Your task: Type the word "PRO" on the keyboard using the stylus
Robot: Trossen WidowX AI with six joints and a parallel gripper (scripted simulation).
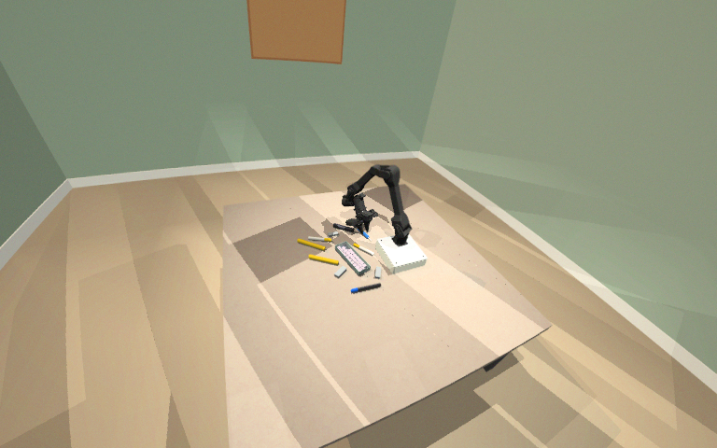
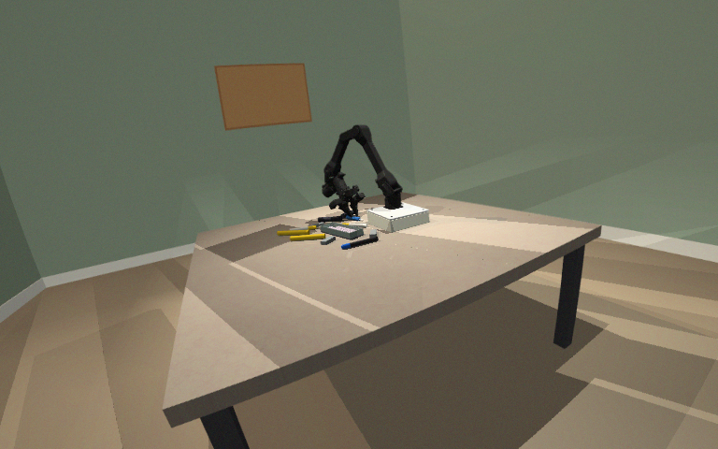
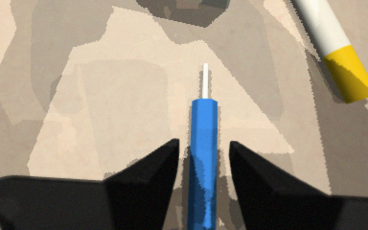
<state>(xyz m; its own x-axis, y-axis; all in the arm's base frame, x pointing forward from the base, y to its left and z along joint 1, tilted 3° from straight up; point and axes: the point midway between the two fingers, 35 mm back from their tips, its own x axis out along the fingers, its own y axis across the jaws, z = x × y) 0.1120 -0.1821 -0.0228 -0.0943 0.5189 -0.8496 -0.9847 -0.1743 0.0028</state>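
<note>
Now: the blue stylus 2 cm to the left of my gripper tip and 1 cm below it. Also, from my gripper tip: grey block (24 cm ahead, 20 cm to the left, 1 cm below); grey stylus tip (1 cm behind, 5 cm to the left, 1 cm below); blue-capped dark pen (20 cm ahead, 32 cm to the left, 1 cm below).
</note>
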